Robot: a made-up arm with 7 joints.
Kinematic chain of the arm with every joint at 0, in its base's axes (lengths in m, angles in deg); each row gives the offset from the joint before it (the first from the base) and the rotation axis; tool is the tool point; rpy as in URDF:
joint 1: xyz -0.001 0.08 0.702 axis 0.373 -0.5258 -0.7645
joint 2: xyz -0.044 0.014 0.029 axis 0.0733 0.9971 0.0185
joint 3: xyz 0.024 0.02 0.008 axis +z
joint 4: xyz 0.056 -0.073 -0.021 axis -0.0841 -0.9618 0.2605
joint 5: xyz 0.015 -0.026 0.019 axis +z
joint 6: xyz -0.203 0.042 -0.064 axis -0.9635 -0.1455 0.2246
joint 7: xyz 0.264 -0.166 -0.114 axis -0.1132 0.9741 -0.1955
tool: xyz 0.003 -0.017 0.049 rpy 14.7 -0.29 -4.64
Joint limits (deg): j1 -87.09..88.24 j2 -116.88..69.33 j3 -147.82..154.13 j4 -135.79..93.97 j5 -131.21..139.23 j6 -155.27..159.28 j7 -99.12..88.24
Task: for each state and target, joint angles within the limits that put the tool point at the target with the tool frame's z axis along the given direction. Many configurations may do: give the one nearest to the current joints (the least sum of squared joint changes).
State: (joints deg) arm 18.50 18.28 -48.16 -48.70 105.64 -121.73 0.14
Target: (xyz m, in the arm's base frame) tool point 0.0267 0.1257 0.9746 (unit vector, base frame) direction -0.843 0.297 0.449
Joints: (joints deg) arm 23.53 51.74 -28.28 -85.54 84.94 -151.92 -7.53
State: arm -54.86 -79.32 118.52 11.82 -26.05 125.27 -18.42
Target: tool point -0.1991 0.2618 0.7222 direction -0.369 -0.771 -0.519
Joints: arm -32.75 -71.44 104.98 -8.36 -32.40 112.14 -24.32
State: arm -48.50 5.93 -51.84 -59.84 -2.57 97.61 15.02
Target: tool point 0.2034 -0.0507 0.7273 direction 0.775 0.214 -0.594
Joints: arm -46.27 -15.28 -49.15 -39.52 -37.00 102.31 41.24
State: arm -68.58 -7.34 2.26 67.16 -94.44 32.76 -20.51
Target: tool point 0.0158 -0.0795 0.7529 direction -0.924 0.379 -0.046
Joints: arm -40.40 -22.89 -23.83 90.87 -86.75 53.09 -31.25
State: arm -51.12 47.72 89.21 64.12 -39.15 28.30 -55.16
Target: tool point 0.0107 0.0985 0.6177 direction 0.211 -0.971 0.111
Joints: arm -76.95 68.77 95.24 81.13 -2.38 81.24 -57.42
